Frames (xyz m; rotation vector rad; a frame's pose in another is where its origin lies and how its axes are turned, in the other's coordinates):
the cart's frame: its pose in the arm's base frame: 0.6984 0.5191 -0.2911 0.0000 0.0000 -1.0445
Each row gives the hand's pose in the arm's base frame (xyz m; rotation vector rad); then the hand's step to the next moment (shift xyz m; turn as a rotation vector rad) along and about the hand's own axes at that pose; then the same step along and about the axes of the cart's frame.
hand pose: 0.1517 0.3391 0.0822 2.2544 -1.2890 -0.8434
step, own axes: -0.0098 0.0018 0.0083 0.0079 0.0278 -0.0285
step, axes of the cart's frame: -0.0116 -0.0055 -0.0021 0.0190 -0.0052 0.0355
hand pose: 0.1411 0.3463 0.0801 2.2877 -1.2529 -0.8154
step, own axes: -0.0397 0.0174 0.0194 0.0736 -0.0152 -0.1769
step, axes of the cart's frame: -0.0408 -0.0232 0.0076 0.1161 0.1150 0.1012
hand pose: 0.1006 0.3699 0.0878 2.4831 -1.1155 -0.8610
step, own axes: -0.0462 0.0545 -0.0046 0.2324 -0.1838 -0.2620
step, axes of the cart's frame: -0.0255 -0.0464 0.0482 0.2394 0.3140 0.0233
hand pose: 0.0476 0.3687 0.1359 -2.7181 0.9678 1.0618
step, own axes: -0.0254 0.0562 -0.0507 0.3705 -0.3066 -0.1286
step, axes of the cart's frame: 0.0307 -0.0375 0.0634 0.2216 0.4058 -0.1846
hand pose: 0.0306 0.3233 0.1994 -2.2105 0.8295 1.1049
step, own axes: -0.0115 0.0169 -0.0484 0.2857 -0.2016 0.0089
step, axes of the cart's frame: 0.0390 -0.0147 0.0320 0.0872 0.2693 -0.2055
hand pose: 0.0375 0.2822 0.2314 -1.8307 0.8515 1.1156
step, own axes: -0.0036 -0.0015 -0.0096 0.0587 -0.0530 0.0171
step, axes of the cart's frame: 0.0081 -0.0007 0.0064 0.0039 0.0683 -0.0431
